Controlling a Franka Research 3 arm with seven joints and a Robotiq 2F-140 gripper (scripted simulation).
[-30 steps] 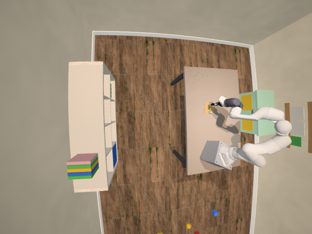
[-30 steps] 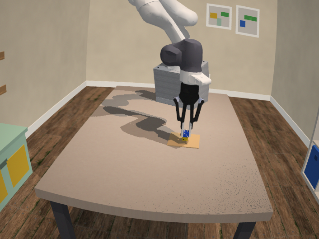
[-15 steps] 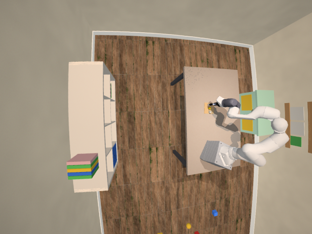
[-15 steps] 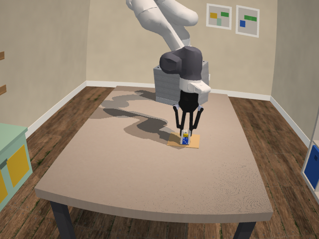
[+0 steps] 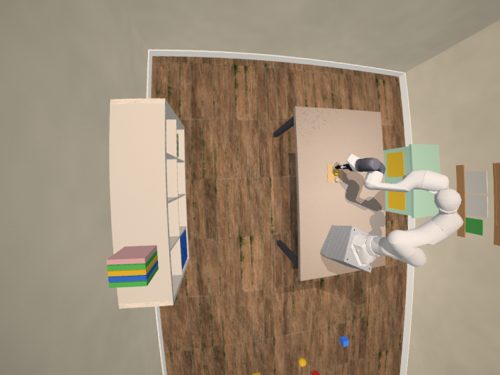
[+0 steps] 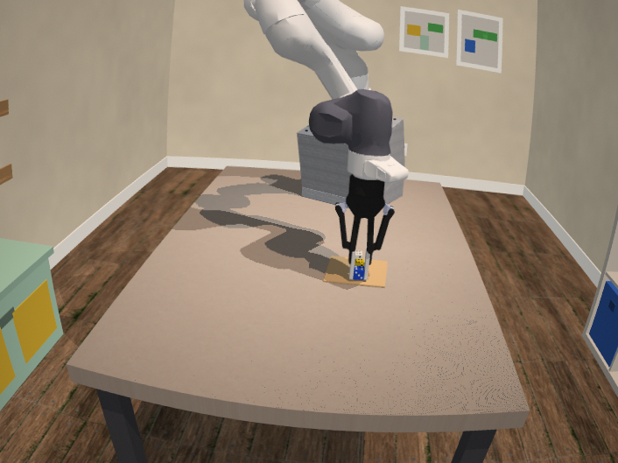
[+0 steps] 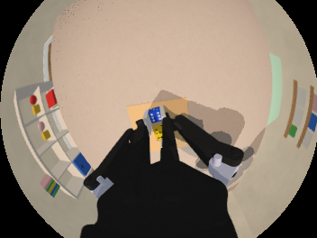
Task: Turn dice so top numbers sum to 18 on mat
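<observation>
Now: hand 2 cm above the blue die. Round my hand: white die 10 cm behind, 1 cm to the left, 3 cm below; yellow die 5 cm behind, 1 cm to the left, 3 cm below; mat 5 cm behind, 1 cm to the left, 4 cm below.
</observation>
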